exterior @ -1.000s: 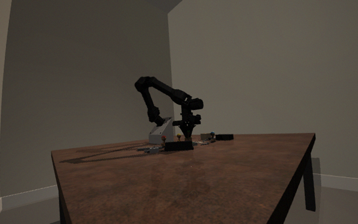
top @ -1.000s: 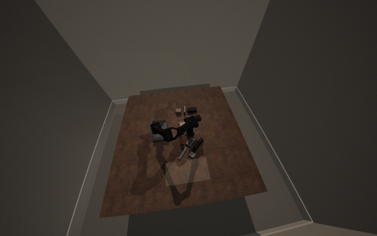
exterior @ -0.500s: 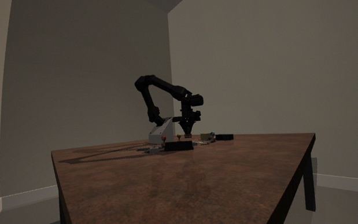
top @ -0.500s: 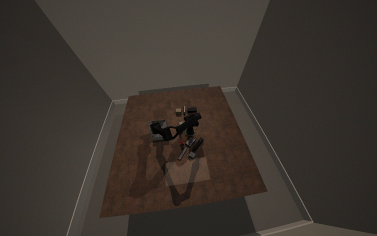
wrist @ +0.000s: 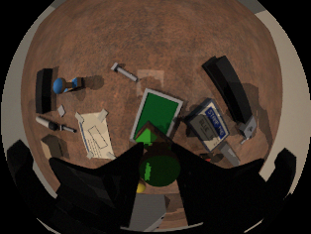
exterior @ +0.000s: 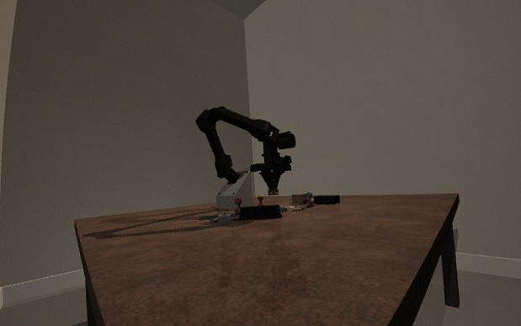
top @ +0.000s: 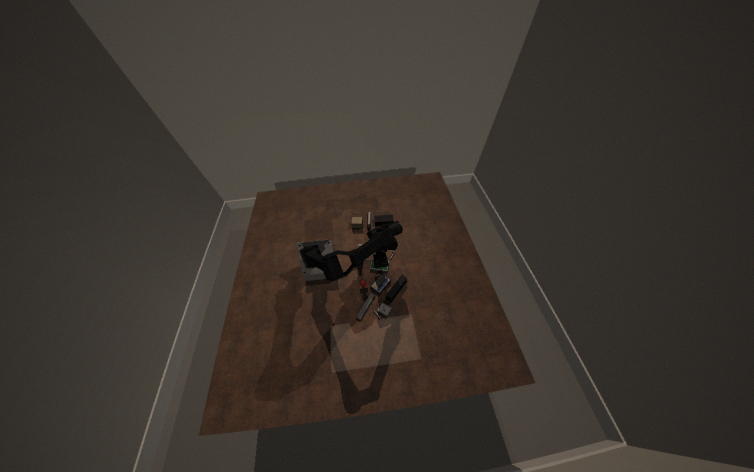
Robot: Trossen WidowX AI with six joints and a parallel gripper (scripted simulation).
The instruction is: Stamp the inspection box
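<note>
The cream card is 12 cm to the left of my gripper tip, 9 cm below it and 4 cm behind it. Also, from my gripper tip: green ink pad: 8 cm below; blue-and-white box: 10 cm to the right, 8 cm below, 1 cm behind; green-knobbed stamp: right at my gripper tip.
</note>
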